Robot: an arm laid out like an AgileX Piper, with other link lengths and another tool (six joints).
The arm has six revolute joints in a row. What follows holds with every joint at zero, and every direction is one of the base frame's. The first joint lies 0.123 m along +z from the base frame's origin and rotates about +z. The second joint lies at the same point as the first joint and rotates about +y. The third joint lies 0.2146 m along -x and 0.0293 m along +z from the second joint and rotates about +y. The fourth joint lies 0.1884 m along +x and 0.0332 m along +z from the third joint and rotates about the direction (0.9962, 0, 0.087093). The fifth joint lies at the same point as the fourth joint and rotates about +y. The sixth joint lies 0.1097 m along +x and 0.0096 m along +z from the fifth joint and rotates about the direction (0.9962, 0, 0.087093). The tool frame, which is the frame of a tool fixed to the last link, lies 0.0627 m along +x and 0.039 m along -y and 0.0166 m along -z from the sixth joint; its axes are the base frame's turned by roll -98.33, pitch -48.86 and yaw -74.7 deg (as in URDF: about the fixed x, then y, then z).
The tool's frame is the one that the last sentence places.
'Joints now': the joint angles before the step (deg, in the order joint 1, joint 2, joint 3, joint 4, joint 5, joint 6). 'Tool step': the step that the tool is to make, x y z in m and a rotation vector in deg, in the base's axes. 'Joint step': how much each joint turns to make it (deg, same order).
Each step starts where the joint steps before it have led.
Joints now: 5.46, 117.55, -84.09, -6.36, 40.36, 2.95
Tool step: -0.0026, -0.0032, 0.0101, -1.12, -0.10, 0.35
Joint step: 0.00, -1.74, 0.01, -1.16, 1.75, 0.00
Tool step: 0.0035, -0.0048, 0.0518, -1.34, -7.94, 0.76
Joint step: -0.01, -8.42, -0.02, -2.21, 0.67, -0.02
